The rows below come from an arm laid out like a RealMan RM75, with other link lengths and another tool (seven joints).
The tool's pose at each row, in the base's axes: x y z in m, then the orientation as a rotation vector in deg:
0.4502, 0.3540, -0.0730, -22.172, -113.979, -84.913
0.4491, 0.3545, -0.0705, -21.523, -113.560, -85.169
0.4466, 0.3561, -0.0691, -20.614, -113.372, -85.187
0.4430, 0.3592, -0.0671, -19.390, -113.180, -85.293
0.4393, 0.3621, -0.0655, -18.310, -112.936, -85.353
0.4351, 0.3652, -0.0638, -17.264, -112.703, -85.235
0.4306, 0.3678, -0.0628, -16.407, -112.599, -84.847
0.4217, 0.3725, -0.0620, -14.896, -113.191, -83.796
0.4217, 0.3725, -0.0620, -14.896, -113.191, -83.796
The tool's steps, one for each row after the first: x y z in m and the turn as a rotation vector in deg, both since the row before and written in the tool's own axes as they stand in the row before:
0.0024, 0.0014, 0.0004, -0.139, 0.572, -0.258
0.0026, 0.0002, 0.0020, 0.156, 0.599, -0.379
0.0035, 0.0005, 0.0037, 0.178, 0.738, -0.586
0.0033, 0.0001, 0.0037, 0.152, 0.709, -0.472
0.0037, 0.0000, 0.0040, 0.259, 0.728, -0.373
0.0036, -0.0008, 0.0038, 0.426, 0.611, -0.198
0.0063, -0.0025, 0.0075, 1.262, 0.608, -0.510
0.0000, 0.0000, 0.0000, 0.000, 0.000, 0.000

